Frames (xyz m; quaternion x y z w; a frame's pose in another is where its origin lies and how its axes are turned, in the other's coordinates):
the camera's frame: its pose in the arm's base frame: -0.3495 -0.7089 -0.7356 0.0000 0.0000 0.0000 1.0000
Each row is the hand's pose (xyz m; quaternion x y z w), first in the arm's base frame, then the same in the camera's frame.
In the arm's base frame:
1: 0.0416 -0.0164 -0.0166 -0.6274 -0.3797 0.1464 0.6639
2: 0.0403 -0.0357 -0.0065 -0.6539 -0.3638 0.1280 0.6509
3: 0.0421 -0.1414 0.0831 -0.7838 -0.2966 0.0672 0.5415
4: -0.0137 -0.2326 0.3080 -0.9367 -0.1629 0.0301 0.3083
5: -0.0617 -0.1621 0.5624 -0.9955 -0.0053 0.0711 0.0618
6: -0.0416 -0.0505 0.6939 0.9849 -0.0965 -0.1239 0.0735
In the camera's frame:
1: 0.3911 0.6925 0.7190 -0.6274 -0.3797 0.1464 0.6639
2: 0.3898 0.6732 0.7291 -0.6539 -0.3638 0.1280 0.6509
3: 0.3916 0.5675 0.8187 -0.7838 -0.2966 0.0672 0.5415
4: 0.3358 0.4763 1.0436 -0.9367 -0.1629 0.0301 0.3083
5: 0.2878 0.5468 1.2980 -0.9955 -0.0053 0.0711 0.0618
6: 0.3079 0.6584 1.4295 0.9849 -0.0965 -0.1239 0.0735

